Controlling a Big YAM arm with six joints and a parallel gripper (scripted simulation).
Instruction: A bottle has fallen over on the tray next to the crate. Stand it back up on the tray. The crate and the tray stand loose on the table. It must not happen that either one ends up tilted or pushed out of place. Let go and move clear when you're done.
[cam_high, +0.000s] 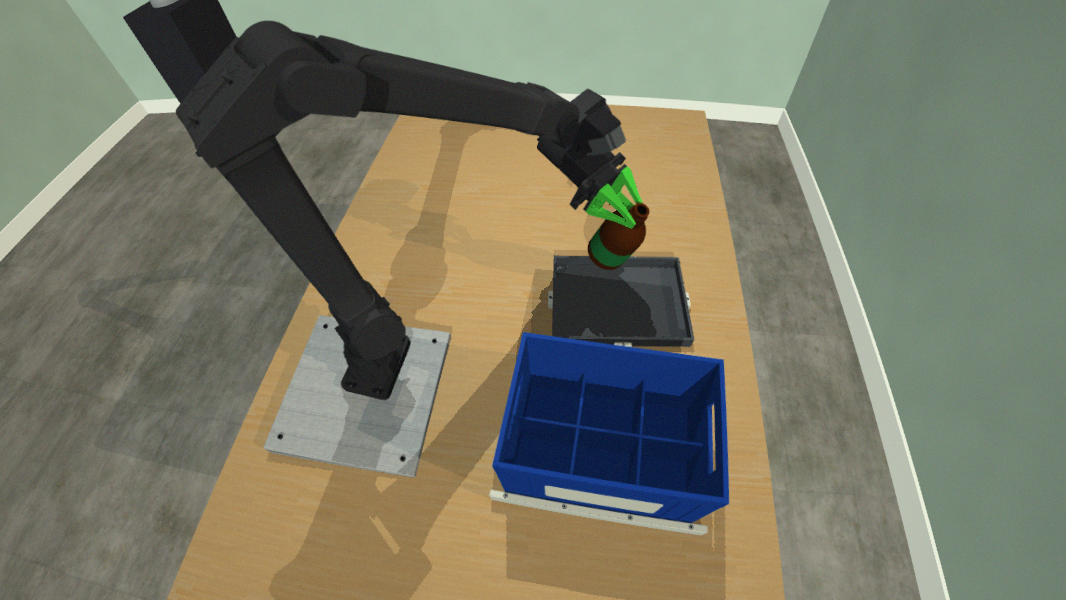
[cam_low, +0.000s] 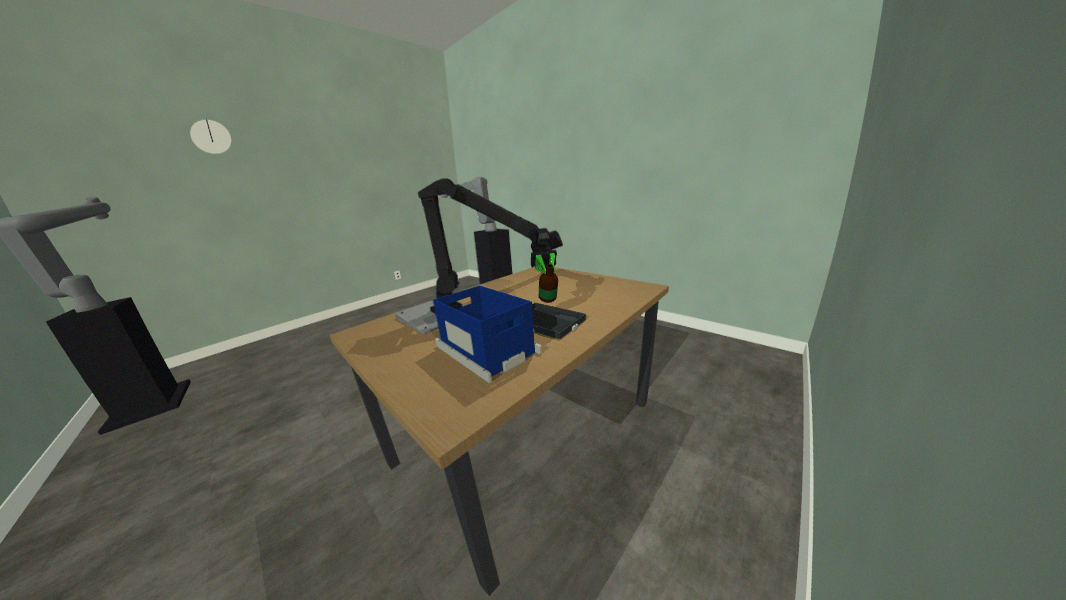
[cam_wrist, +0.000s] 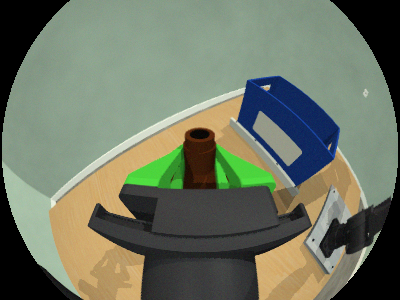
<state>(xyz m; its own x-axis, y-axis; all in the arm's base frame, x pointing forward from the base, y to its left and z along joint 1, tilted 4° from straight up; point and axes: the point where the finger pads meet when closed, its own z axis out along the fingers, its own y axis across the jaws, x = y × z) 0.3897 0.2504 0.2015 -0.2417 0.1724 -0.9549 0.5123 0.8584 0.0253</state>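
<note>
The brown bottle lies 5 cm below my hand, 2 cm behind it and 1 cm to the left of it. From my hand the other things lie so: blue crate 31 cm to the right, 12 cm below; dark grey tray 19 cm below, 3 cm to the right.
</note>
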